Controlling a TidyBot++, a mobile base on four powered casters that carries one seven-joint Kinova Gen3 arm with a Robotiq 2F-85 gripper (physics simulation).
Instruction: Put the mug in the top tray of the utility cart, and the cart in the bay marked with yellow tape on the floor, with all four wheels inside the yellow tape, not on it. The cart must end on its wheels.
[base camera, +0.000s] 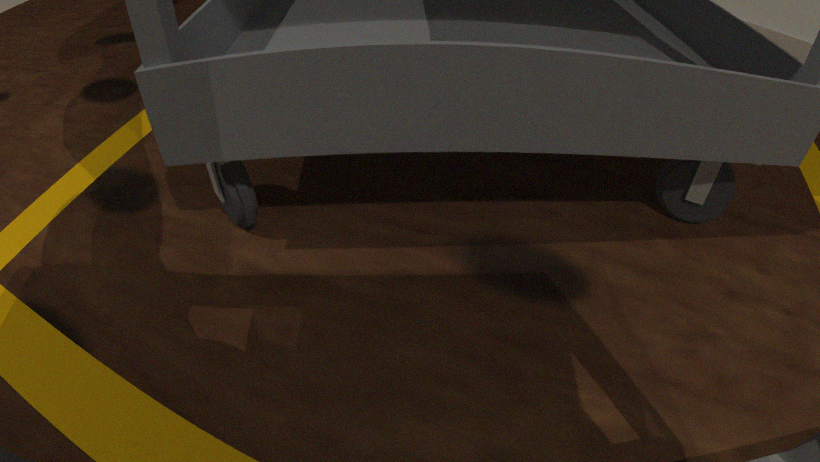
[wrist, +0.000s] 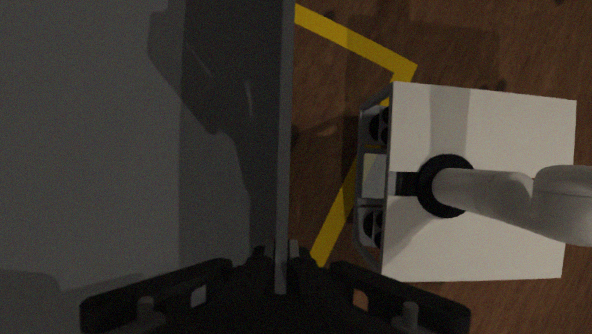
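The grey utility cart (base camera: 459, 100) (wrist: 100, 125) stands on its wheels; its lower part shows in the base camera view and part of its top tray in the wrist view. Two casters show, a left wheel (base camera: 239, 198) turned nearly edge-on and a right wheel (base camera: 696, 189). Both rest on floor inside the yellow tape (base camera: 74, 177) (wrist: 355, 42). The far wheels are hidden. My gripper (wrist: 281, 253) is shut on the thin side wall of the cart's top tray, with a finger on each side of it. The mug does not show in either view.
My white mobile base (wrist: 520, 135) stands right of the cart in the wrist view, across a strip of brown floor, and covers part of the tape line. Tape runs across the lower left of the base camera view and shows at its right edge. Dark shadows lie on the floor.
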